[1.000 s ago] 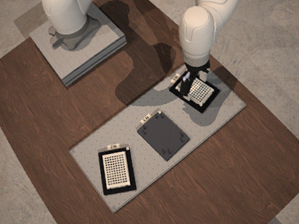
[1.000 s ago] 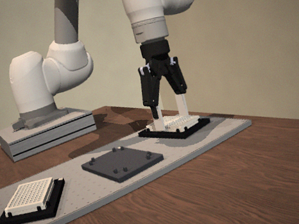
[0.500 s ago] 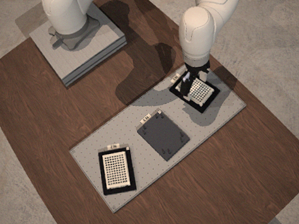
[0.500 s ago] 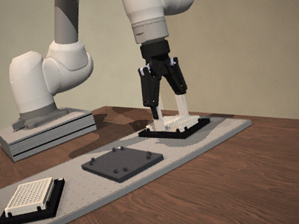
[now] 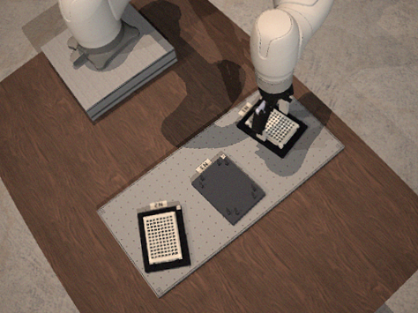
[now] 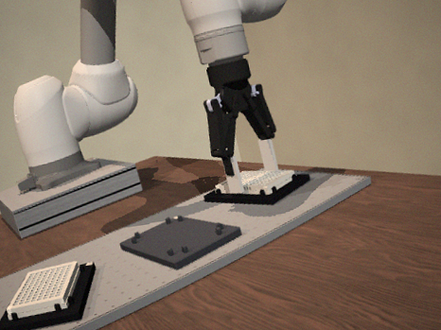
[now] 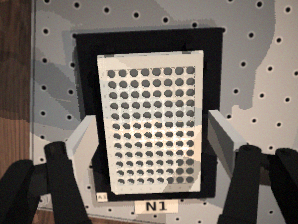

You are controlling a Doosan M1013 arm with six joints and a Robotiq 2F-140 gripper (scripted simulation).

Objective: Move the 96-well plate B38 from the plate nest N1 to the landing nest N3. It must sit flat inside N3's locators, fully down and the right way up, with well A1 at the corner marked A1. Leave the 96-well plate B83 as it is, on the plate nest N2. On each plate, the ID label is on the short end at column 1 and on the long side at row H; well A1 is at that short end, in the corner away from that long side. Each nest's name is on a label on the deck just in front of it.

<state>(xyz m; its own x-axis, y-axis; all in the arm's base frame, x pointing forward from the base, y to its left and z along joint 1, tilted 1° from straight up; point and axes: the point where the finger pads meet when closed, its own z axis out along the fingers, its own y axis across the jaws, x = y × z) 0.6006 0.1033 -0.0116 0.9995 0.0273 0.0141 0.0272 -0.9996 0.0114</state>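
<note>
Now: the white 96-well plate B38 2 cm below my hand. Round my hand: N1 label (10 cm behind, 4 cm below); dark grey landing nest N3 (22 cm to the right, 4 cm below, 2 cm ahead); black plate nest N1 (4 cm below).
</note>
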